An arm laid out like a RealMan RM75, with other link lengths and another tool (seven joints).
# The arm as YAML. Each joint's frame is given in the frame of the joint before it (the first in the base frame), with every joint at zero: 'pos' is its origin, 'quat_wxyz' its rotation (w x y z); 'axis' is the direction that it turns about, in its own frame. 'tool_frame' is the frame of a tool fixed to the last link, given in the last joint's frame.
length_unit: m
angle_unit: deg
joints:
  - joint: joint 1
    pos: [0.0, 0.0, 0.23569]
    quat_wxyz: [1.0, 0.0, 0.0, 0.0]
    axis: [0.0, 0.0, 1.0]
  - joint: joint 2
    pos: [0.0, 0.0, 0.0]
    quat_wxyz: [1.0, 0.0, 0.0, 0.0]
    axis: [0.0, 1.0, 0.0]
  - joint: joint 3
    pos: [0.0, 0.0, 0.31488]
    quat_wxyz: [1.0, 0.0, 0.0, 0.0]
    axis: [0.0, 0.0, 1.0]
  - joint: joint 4
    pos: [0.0, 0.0, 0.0]
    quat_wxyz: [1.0, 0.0, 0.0, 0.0]
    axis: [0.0, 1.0, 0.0]
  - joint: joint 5
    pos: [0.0, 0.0, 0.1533]
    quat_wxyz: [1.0, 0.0, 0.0, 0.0]
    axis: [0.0, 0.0, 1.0]
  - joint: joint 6
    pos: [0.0, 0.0, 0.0]
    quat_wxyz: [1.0, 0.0, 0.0, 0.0]
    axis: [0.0, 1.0, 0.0]
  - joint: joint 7
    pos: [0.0, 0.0, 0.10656]
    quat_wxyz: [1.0, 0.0, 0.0, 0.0]
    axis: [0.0, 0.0, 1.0]
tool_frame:
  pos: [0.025, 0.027, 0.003]
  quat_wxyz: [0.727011, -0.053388, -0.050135, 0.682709]
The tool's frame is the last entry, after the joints.
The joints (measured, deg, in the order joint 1, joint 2, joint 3, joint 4, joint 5, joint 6, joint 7), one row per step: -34.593, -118.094, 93.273, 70.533, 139.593, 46.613, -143.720; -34.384, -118.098, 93.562, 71.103, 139.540, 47.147, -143.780; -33.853, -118.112, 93.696, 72.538, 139.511, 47.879, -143.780; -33.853, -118.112, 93.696, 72.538, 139.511, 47.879, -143.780; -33.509, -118.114, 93.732, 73.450, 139.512, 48.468, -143.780; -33.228, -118.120, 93.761, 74.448, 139.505, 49.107, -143.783; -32.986, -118.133, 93.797, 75.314, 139.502, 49.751, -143.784; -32.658, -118.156, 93.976, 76.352, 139.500, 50.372, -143.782; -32.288, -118.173, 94.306, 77.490, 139.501, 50.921, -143.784; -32.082, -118.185, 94.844, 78.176, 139.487, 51.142, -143.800; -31.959, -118.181, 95.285, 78.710, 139.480, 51.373, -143.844; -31.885, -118.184, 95.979, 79.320, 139.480, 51.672, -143.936; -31.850, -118.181, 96.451, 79.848, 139.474, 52.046, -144.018; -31.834, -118.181, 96.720, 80.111, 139.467, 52.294, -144.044; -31.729, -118.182, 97.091, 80.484, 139.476, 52.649, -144.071; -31.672, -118.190, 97.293, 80.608, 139.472, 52.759, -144.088
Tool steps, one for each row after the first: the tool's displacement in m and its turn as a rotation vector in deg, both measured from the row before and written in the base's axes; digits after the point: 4 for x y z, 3 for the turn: 0.0005, -0.0021, -0.0005, -0.470, 0.076, -0.161; 0.0015, -0.0032, 0.0011, -0.221, -0.146, -0.504; 0.0000, 0.0000, 0.0000, 0.000, 0.000, 0.000; 0.0007, -0.0021, 0.0008, -0.195, -0.041, -0.248; 0.0014, -0.0021, 0.0009, -0.204, -0.060, -0.361; 0.0011, -0.0020, 0.0006, -0.261, -0.009, -0.289; 0.0013, -0.0026, 0.0004, -0.289, -0.005, -0.434; 0.0016, -0.0030, 0.0002, -0.300, 0.014, -0.577; 0.0014, -0.0025, -0.0008, -0.349, 0.097, -0.552; 0.0012, -0.0019, -0.0007, -0.328, 0.106, -0.430; 0.0018, -0.0026, -0.0014, -0.545, 0.200, -0.601; 0.0015, -0.0020, -0.0009, -0.470, 0.163, -0.441; 0.0007, -0.0012, -0.0006, -0.312, 0.130, -0.226; 0.0005, -0.0019, -0.0008, -0.431, 0.202, -0.243; 0.0001, -0.0009, -0.0006, -0.202, 0.083, -0.091
